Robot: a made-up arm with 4 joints. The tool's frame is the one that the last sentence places.
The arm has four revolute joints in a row. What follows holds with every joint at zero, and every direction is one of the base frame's. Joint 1 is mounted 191.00 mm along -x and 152.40 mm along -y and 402.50 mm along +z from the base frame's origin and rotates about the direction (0.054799, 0.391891, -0.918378), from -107.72 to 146.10 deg. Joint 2 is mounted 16.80 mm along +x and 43.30 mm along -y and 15.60 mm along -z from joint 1 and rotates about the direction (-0.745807, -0.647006, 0.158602), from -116.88 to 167.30 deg. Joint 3 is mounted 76.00 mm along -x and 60.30 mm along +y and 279.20 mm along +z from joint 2 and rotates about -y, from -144.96 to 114.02 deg. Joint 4 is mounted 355.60 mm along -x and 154.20 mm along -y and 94.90 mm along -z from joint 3 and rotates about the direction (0.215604, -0.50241, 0.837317), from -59.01 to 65.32 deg. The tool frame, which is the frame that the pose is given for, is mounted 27.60 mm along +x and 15.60 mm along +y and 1.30 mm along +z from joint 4; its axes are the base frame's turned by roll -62.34, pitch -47.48 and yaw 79.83 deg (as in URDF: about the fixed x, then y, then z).
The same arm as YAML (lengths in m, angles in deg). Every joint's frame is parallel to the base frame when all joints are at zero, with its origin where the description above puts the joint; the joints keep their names.
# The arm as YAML. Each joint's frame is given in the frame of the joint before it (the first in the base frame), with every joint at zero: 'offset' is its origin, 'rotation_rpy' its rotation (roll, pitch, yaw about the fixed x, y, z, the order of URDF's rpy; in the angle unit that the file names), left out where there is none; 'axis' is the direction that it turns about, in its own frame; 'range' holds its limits. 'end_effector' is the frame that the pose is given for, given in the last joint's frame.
length_unit: m
angle_unit: deg
chain:
  - id: joint 1
    offset: [-0.191, -0.1524, 0.4025]
    axis: [0.054799, 0.391891, -0.918378]
    range: [-107.72, 146.1]
  - id: joint 2
    offset: [0.0168, -0.0433, -0.0156]
    axis: [-0.745807, -0.647006, 0.158602]
    range: [-116.88, 167.3]
  - id: joint 3
    offset: [-0.076, 0.0603, 0.2792]
    axis: [0.0, -1.0, 0.0]
    range: [-144.96, 114.02]
  - id: joint 4
    offset: [-0.3556, -0.1542, -0.0949]
    axis: [0.215604, -0.50241, 0.837317]
    range: [-59.01, 65.32]
end_effector:
  offset: [0.0276, 0.0156, 0.0013]
  rotation_rpy: [-62.34, -47.48, 79.83]

